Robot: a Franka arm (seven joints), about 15 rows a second.
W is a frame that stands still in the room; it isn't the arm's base.
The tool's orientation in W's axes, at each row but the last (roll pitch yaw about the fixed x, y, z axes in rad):
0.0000, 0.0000, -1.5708
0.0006, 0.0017, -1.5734
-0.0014, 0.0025, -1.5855
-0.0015, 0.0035, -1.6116
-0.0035, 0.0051, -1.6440
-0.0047, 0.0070, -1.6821
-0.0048, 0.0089, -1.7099
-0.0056, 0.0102, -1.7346
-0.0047, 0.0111, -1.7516
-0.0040, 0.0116, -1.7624
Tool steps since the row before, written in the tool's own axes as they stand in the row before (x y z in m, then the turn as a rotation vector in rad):
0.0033, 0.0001, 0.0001, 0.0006, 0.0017, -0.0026
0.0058, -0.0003, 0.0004, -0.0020, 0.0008, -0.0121
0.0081, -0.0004, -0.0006, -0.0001, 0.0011, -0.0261
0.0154, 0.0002, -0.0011, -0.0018, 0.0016, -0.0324
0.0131, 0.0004, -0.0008, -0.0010, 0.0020, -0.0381
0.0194, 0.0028, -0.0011, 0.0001, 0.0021, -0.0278
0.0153, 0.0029, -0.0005, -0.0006, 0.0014, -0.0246
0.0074, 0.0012, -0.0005, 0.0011, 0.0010, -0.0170
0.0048, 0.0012, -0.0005, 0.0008, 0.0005, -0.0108
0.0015, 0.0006, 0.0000, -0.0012, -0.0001, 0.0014
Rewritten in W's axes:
0.0001, -0.0033, 0.0001, 0.0017, -0.0006, -0.0026
-0.0003, -0.0058, 0.0004, 0.0008, 0.0020, -0.0121
-0.0005, -0.0081, -0.0006, 0.0011, 0.0001, -0.0261
-0.0004, -0.0154, -0.0012, 0.0016, 0.0018, -0.0324
-0.0006, -0.0131, -0.0009, 0.0019, 0.0011, -0.0381
0.0006, -0.0196, -0.0012, 0.0020, -0.0001, -0.0278
0.0007, -0.0155, -0.0007, 0.0014, 0.0006, -0.0246
0.0000, -0.0075, -0.0006, 0.0007, -0.0011, -0.0170
0.0003, -0.0049, -0.0006, 0.0003, -0.0007, -0.0108
0.0003, -0.0016, 0.0000, 0.0001, 0.0012, 0.0014

